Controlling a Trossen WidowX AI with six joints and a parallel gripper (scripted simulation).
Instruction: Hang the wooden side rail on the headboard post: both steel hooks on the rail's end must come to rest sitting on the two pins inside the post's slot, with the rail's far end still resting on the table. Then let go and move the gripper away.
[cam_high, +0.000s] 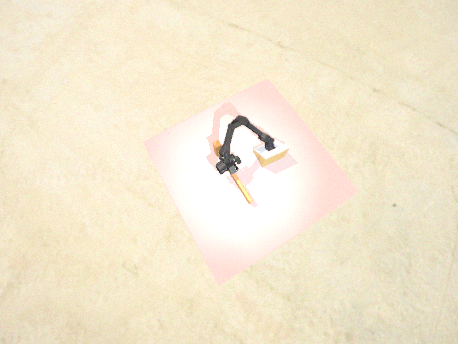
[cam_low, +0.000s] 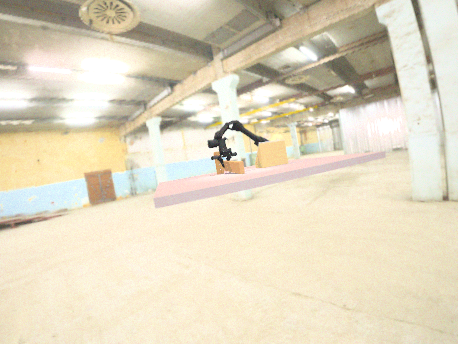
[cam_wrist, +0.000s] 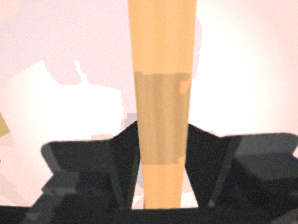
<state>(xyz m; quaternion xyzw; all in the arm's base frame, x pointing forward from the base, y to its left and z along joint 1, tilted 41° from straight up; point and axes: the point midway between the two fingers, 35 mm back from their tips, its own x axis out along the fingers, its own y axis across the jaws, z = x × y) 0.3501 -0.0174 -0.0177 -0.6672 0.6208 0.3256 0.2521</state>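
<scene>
My gripper tip is 170 mm to the left of the headboard post, 40 mm below it and 20 mm short of it.
</scene>
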